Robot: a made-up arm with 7 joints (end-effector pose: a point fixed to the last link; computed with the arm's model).
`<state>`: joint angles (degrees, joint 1 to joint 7).
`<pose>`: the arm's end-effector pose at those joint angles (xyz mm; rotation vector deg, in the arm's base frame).
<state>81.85 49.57 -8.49 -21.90 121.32 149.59 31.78</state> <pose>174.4 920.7 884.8 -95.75 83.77 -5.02</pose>
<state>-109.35 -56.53 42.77 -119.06 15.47 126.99 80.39</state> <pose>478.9 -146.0 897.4 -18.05 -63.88 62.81</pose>
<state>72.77 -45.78 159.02 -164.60 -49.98 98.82 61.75</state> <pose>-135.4 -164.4 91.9 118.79 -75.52 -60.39</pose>
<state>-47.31 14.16 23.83 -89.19 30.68 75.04 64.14</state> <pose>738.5 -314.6 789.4 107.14 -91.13 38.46</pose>
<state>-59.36 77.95 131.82 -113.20 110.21 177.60 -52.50</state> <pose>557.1 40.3 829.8 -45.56 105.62 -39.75</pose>
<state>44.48 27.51 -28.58 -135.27 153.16 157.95 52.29</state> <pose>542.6 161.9 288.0 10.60 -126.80 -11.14</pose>
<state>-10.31 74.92 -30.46 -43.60 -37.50 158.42 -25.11</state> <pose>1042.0 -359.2 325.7 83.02 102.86 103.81</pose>
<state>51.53 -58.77 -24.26 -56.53 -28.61 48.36 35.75</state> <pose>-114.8 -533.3 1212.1 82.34 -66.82 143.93</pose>
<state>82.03 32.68 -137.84 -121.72 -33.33 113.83 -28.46</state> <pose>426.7 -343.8 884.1 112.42 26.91 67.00</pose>
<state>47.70 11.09 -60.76 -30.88 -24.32 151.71 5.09</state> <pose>409.3 81.6 1370.9 -33.02 35.17 147.77</pose>
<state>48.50 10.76 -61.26 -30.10 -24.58 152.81 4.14</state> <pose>395.7 82.6 1376.1 -35.60 36.57 146.98</pose>
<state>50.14 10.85 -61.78 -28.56 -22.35 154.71 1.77</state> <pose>377.7 94.6 1381.9 -40.45 38.02 147.93</pose>
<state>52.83 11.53 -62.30 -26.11 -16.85 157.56 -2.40</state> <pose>354.0 119.7 1387.1 -48.50 39.22 150.81</pose>
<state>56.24 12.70 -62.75 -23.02 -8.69 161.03 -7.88</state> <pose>325.5 153.1 1390.2 -59.49 39.35 154.59</pose>
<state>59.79 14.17 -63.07 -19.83 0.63 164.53 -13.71</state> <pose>296.5 188.2 1389.8 -71.71 37.81 158.10</pose>
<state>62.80 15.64 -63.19 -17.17 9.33 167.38 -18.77</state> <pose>273.0 218.8 1386.3 78.73 -33.18 -153.70</pose>
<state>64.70 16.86 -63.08 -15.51 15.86 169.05 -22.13</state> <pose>260.7 241.5 1381.5 80.90 -28.48 -148.07</pose>
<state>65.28 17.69 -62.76 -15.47 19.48 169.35 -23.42</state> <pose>266.2 255.4 1376.3 79.64 -25.70 -146.07</pose>
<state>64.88 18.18 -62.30 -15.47 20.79 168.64 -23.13</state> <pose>273.4 262.0 1373.4 77.55 -24.37 -145.85</pose>
